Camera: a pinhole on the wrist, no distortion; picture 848 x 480 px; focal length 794.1 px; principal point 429.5 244.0 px. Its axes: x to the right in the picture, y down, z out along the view. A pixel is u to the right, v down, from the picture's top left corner.
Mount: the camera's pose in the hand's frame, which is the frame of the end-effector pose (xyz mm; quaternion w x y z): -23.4 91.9 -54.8 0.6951 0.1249 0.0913 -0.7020
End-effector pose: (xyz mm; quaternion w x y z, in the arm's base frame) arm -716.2 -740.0 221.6 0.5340 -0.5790 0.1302 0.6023
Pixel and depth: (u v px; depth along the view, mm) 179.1 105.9 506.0
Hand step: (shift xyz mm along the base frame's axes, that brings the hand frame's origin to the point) -369.3 261.8 209.8
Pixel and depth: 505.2 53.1 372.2
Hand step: -148.6 177.2 218.0
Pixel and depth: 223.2 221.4 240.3
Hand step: -180.3 97.4 55.4
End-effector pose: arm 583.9 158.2 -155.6 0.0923 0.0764 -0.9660 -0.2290
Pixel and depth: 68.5 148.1 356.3
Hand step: -4.5 281.0 -239.3
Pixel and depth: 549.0 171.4 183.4
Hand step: 23.0 66.0 -99.5
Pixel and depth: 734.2 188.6 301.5
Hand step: 27.2 -1.0 -230.7
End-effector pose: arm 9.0 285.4 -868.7 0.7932 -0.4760 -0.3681 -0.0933
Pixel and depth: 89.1 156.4 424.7
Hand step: -194.8 386.4 -44.5
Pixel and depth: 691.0 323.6 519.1
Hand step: -305.0 201.0 266.6
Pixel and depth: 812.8 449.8 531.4
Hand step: -282.8 163.8 380.3
